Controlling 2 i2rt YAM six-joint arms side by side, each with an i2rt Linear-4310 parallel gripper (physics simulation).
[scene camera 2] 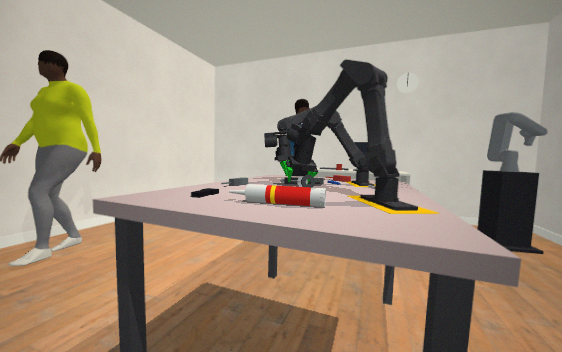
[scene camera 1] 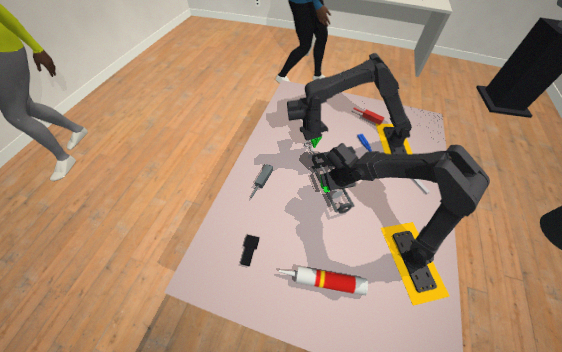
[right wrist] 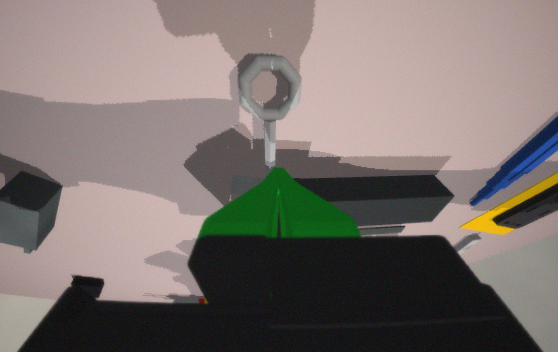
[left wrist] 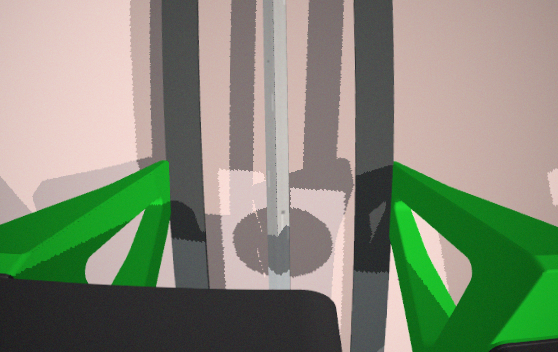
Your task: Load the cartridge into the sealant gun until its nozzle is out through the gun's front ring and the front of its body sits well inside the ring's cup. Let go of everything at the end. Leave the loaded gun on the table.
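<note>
The white, red and yellow cartridge lies on the table, its nozzle toward the picture's left. The dark gun is empty, with its front ring toward the cartridge. My left gripper is shut on the gun's frame, one finger outside each rail. The pale rod runs between the rails; its pull ring stands out behind. My right gripper is shut and empty near the rod's rear; its contact with the rod is unclear.
A grey tool and a black block lie at the picture's left. A red tool, a blue tool and a silver bar lie near the arm bases. The table's edge shows.
</note>
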